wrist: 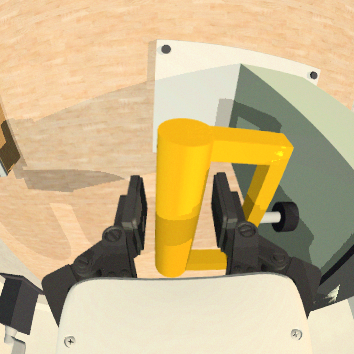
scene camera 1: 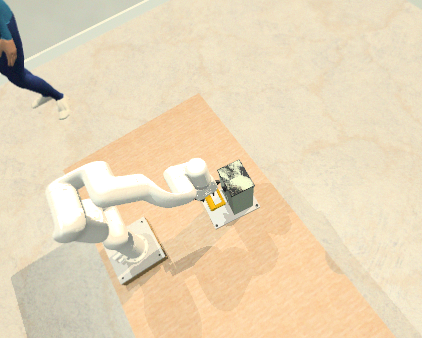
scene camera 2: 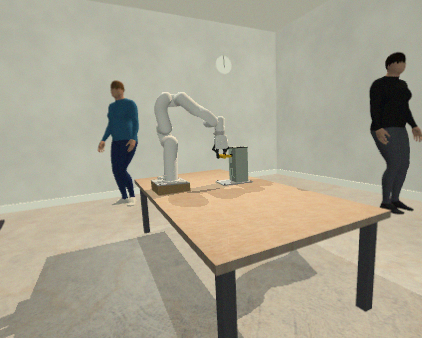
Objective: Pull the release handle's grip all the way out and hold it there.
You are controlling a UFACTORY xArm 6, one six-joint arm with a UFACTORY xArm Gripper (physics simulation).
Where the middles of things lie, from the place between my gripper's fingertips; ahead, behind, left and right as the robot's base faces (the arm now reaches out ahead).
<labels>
Now: hand 190 mm above the white base plate [scene camera 1: 222, 215], 90 mm short of it and 30 mm to the left of it.
</labels>
